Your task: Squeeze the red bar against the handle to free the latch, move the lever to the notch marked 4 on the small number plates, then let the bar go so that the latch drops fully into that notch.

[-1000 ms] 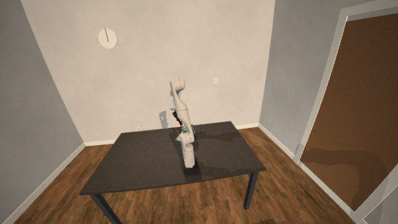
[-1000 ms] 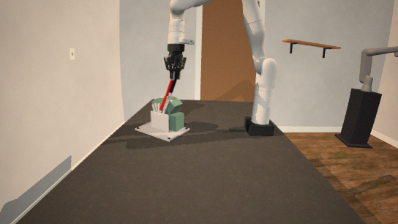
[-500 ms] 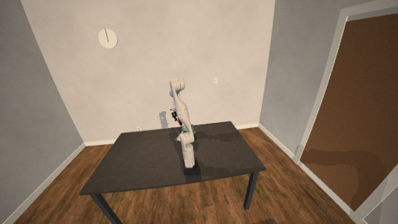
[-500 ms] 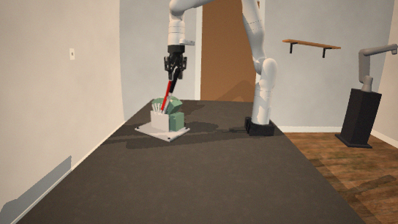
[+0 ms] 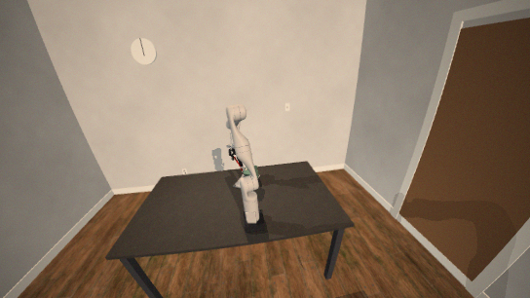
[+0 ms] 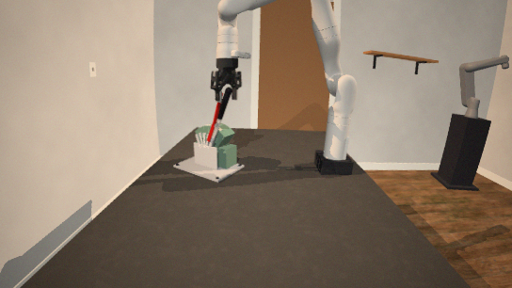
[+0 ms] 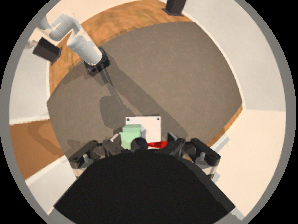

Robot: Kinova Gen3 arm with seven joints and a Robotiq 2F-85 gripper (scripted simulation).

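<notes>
Now: hand 100 mm above the red bar and 50 mm short of it.
</notes>
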